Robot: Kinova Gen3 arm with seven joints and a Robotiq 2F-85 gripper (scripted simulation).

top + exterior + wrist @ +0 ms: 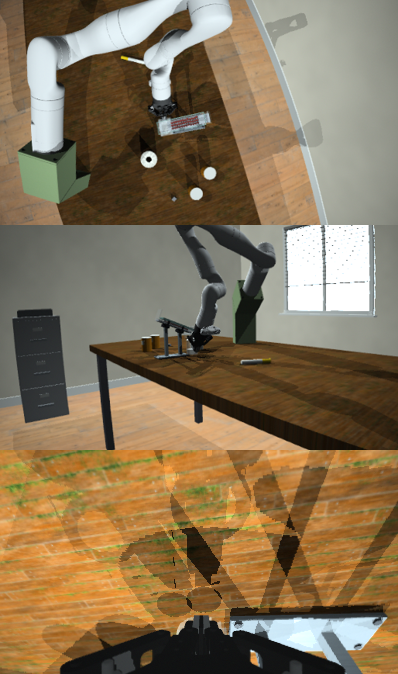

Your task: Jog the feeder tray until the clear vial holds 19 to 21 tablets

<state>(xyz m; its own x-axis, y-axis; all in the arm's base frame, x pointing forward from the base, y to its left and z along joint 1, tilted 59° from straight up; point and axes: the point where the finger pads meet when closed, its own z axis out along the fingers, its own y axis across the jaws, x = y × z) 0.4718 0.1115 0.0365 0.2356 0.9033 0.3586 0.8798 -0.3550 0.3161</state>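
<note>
The clear vial lies 5 cm to the right of my hand and 1 cm above it. The rest, counted from my hand: small grey cube 1 cm ahead, 37 cm to the right, 3 cm below; marker 14 cm behind, 30 cm to the left, 2 cm below.
</note>
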